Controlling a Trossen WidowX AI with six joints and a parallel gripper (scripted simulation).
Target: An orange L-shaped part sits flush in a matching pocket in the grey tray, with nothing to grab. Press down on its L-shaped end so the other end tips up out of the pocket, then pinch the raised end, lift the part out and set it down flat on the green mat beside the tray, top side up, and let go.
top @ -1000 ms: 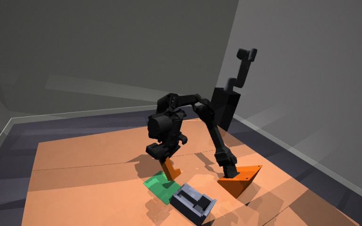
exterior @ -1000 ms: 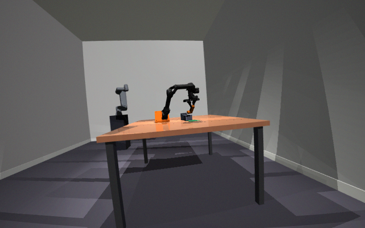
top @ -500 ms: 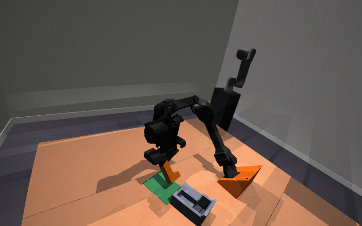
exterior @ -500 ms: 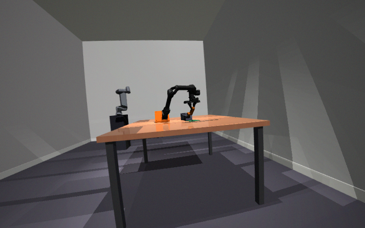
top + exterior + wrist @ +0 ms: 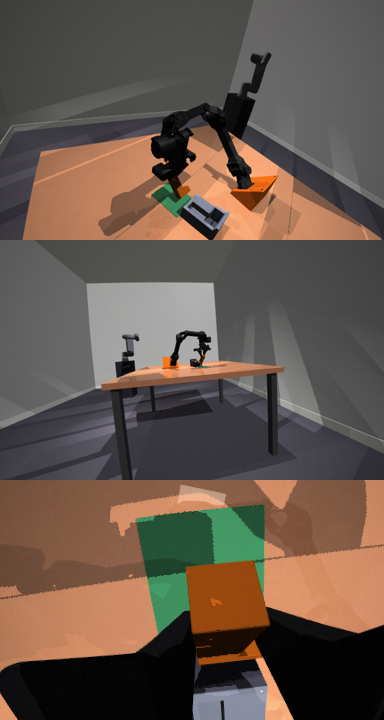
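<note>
My gripper tip is 2 cm past the orange l-shaped part, 3 cm to the right of it and 3 cm above it. The rest, counted from my gripper tip: green mat: 1 cm behind, 2 cm to the left, 12 cm below.
</note>
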